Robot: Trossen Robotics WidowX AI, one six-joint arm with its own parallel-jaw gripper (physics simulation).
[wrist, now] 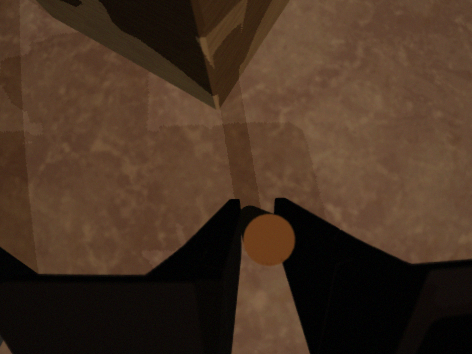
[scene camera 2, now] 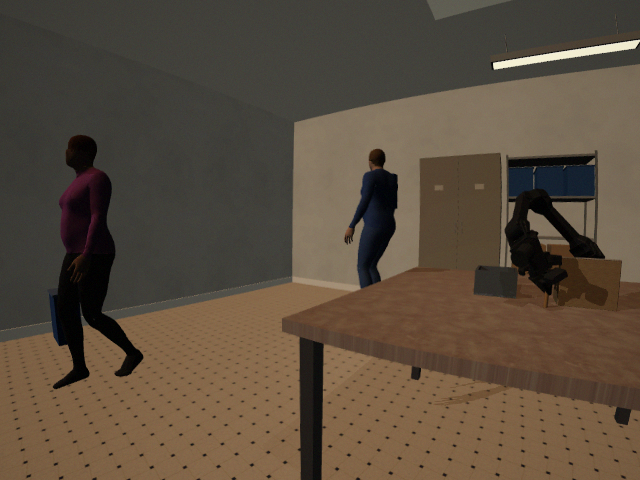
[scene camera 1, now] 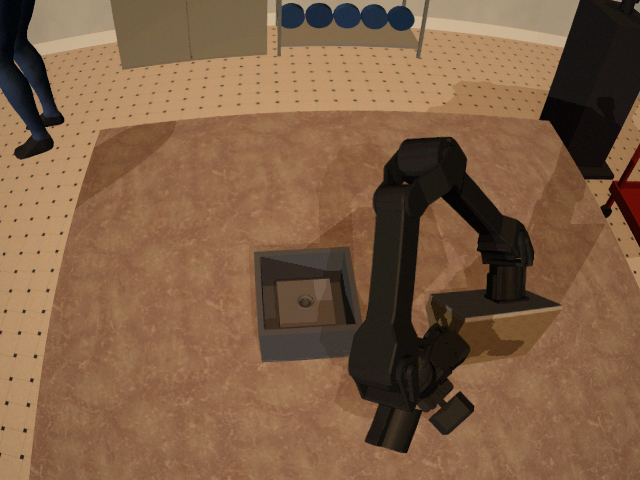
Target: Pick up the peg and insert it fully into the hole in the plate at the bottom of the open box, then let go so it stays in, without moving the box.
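Frame: origin at the arm's base, x right, y back, z down, level; millimetres.
Where they show: gripper, fingertip midpoint: (wrist: 256,209) (scene camera 2: 548,294); arm's base, link origin: (scene camera 2: 592,275) (scene camera 1: 506,298).
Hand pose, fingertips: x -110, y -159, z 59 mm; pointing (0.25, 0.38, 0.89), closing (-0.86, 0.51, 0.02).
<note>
Things, the pixels of their centre, and the offset from my fingertips. "spot": a spot on its surface instead. Level surfaces: height alone.
- orange-brown round peg, body centre: (wrist: 256,224) (scene camera 2: 546,295) dx -3, dy -6, dz +5 mm
- open grey box, body centre: (scene camera 1: 305,305) (scene camera 2: 495,280) dx +171, dy -179, dz -4 mm
- light brown square plate, body centre: (scene camera 1: 305,309) dx +171, dy -179, dz +11 mm
- small round hole, surface spot: (scene camera 1: 305,301) spot: dx +180, dy -177, dz -2 mm
- brown table, surface height: dz +45 mm
The orange-brown round peg (scene camera 2: 546,299) (wrist: 269,240) stands upright on the table, its round top facing the wrist camera. My gripper (scene camera 2: 551,293) (wrist: 256,209) points down and is shut on the peg, with a finger against each side. In scene camera 1 the arm hides the peg and fingers. The open grey box (scene camera 1: 305,346) (scene camera 2: 495,282) stands to the left of the arm in scene camera 1. On its bottom lies a light brown square plate (scene camera 1: 289,314) with a small round hole (scene camera 1: 305,301) near its middle.
A wooden block (scene camera 1: 496,335) (scene camera 2: 591,284) (wrist: 225,75) stands under the arm's base, with one corner close to the peg. The arm's forearm (scene camera 1: 392,263) hangs close to the box's right wall. All stand on the brown table (scene camera 1: 170,289) (scene camera 2: 439,325).
</note>
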